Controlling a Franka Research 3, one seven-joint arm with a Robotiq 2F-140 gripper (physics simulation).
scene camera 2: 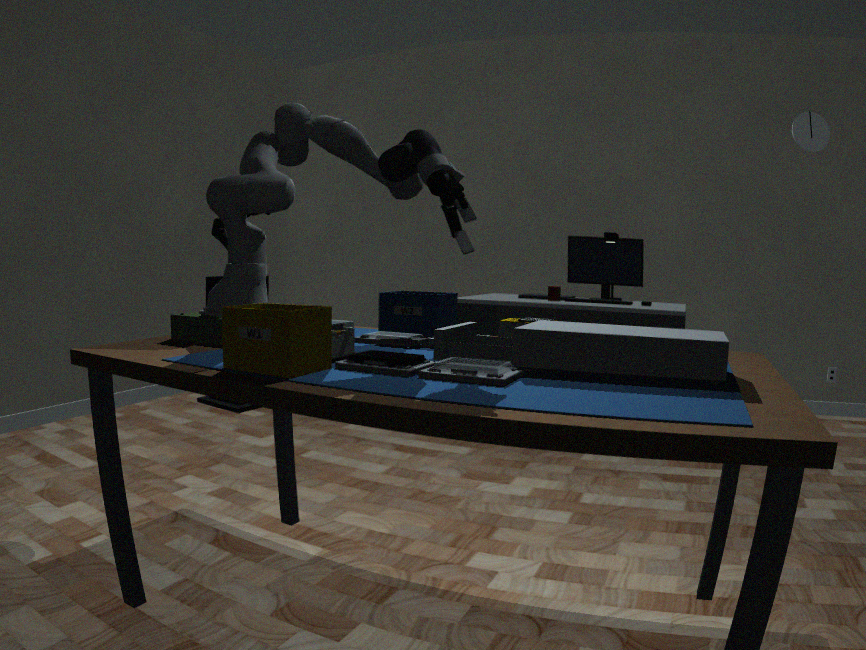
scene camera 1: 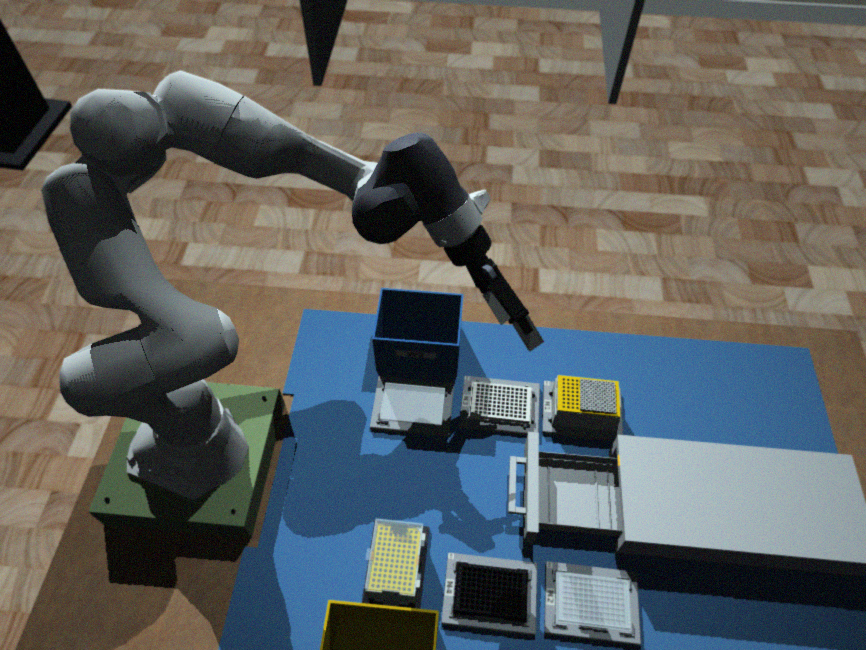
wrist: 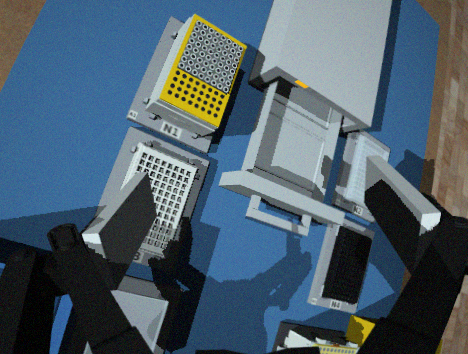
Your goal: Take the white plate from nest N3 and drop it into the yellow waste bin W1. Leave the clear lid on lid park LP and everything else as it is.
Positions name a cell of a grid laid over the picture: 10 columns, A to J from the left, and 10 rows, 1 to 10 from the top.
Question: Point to a clear plate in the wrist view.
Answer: At H6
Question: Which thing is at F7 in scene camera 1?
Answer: A white plate.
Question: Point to a clear lid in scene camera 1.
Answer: E7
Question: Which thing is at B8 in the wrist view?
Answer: My gripper.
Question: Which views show my gripper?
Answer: Scene camera 2, scene camera 1 and the wrist view: all of them.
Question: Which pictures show the grey instrument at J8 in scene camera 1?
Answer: Scene camera 2, scene camera 1 and the wrist view: all of them.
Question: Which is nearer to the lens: the grey instrument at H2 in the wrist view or the white plate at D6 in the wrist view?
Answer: The white plate.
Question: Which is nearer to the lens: the black plate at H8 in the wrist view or the white plate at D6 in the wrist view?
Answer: The white plate.
